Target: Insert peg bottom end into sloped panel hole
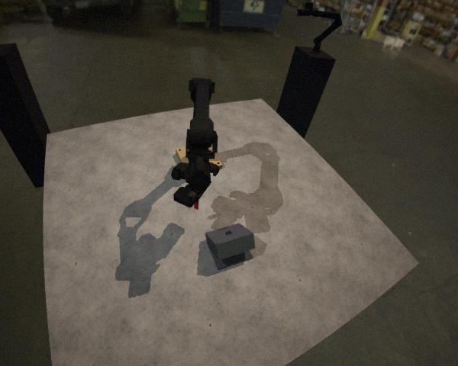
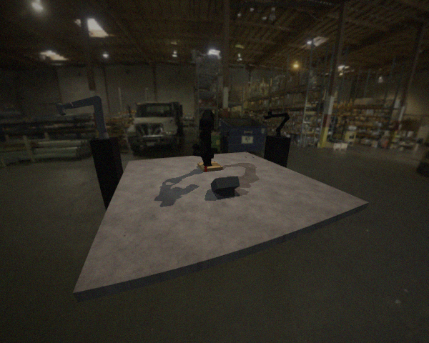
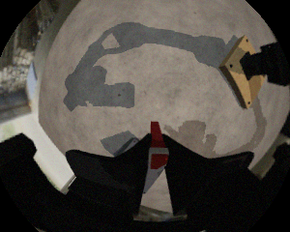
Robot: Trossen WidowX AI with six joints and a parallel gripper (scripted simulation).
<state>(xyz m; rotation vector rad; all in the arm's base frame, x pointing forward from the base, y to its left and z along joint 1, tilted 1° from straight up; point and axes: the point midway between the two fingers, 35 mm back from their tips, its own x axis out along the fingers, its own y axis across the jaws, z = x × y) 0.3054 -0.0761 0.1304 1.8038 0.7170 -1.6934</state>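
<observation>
Right now my gripper tip is 13 cm short of the dark grey sloped panel, 8 cm to the right of it and 8 cm above it. Also, from my gripper tip: red peg: 2 cm above.
</observation>
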